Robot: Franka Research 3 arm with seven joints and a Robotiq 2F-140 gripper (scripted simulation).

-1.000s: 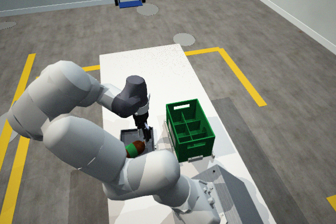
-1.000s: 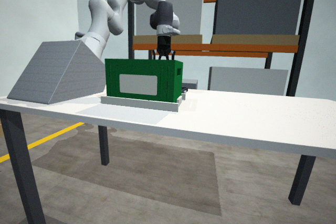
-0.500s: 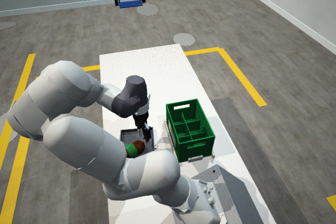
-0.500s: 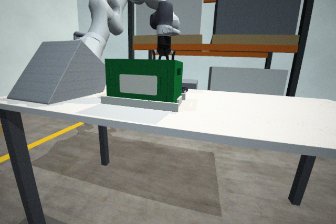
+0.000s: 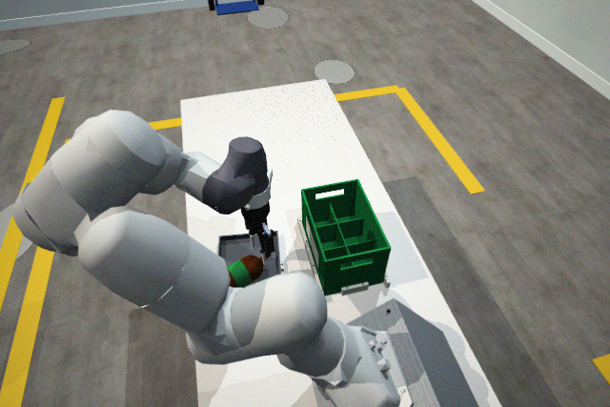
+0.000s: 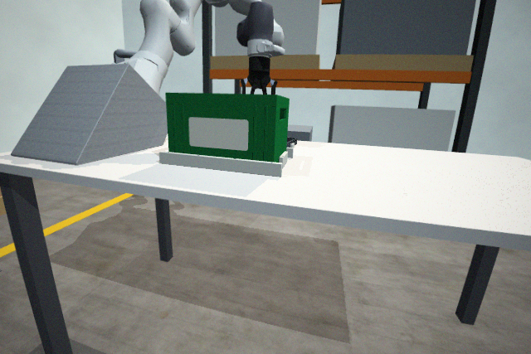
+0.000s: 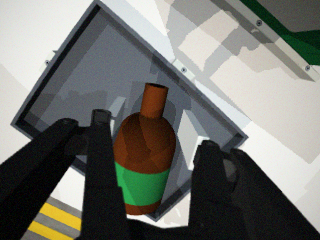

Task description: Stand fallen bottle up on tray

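The brown bottle is 6 cm below my hand, 5 cm to the left of it and 1 cm behind it. Round my hand: grey tray 9 cm below, 4 cm to the left, 1 cm ahead; green crate 24 cm to the right, 3 cm behind, 2 cm below.
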